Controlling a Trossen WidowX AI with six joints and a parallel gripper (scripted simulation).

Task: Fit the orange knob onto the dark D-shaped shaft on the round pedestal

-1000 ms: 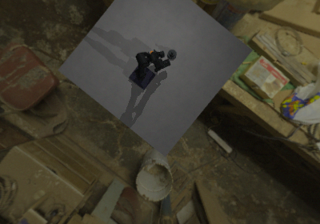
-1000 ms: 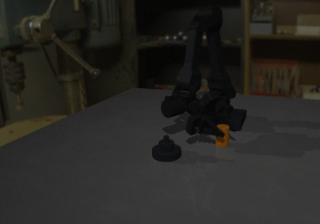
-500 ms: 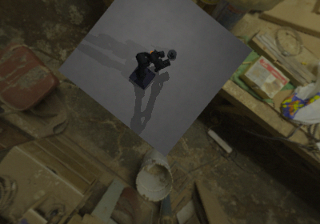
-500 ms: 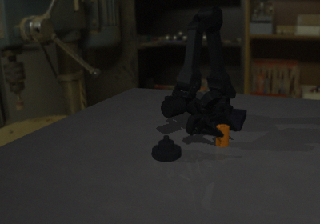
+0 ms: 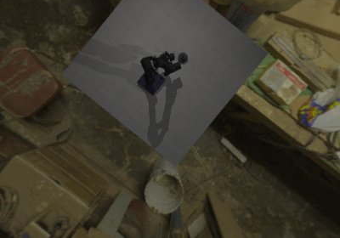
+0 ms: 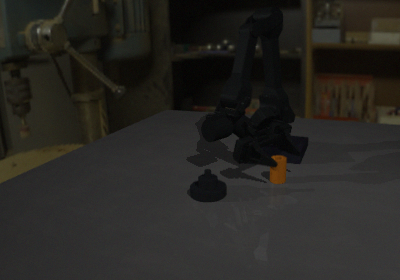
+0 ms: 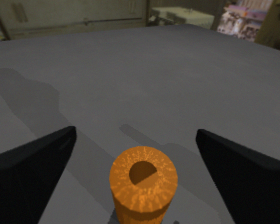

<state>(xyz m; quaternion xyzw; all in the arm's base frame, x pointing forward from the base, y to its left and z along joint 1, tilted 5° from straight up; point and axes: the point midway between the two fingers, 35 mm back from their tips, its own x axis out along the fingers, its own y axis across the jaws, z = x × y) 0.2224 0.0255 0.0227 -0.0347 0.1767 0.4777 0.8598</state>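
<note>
My gripper tip is now 10 mm past the orange knob, 30 mm to the left of it and 30 mm above it. The rest, counted from my gripper tip: dark round pedestal (90 mm ahead, 170 mm to the right, 30 mm below).
</note>
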